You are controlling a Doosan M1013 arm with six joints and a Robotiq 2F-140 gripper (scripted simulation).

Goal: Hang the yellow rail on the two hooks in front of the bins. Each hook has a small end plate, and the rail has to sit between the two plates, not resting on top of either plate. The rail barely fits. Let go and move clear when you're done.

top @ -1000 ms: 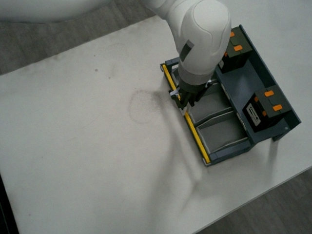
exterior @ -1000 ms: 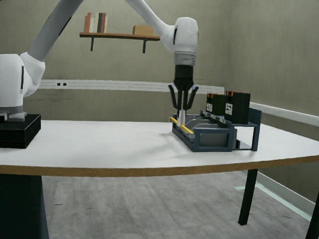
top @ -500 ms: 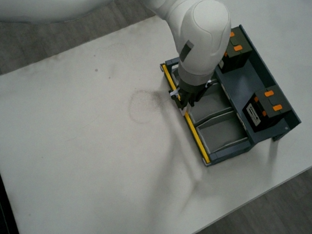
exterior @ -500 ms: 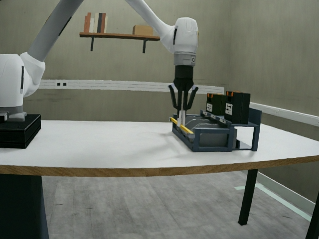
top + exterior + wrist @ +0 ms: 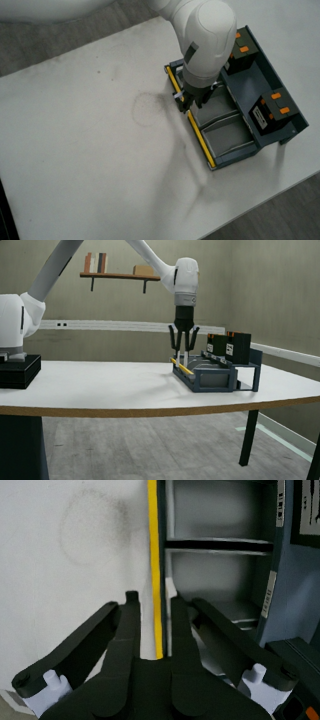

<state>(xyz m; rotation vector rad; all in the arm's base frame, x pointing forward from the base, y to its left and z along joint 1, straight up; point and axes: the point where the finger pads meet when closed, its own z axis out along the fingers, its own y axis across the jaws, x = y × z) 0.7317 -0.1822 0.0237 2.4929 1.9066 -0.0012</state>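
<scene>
My hand is 3 cm above the yellow rail.
</scene>
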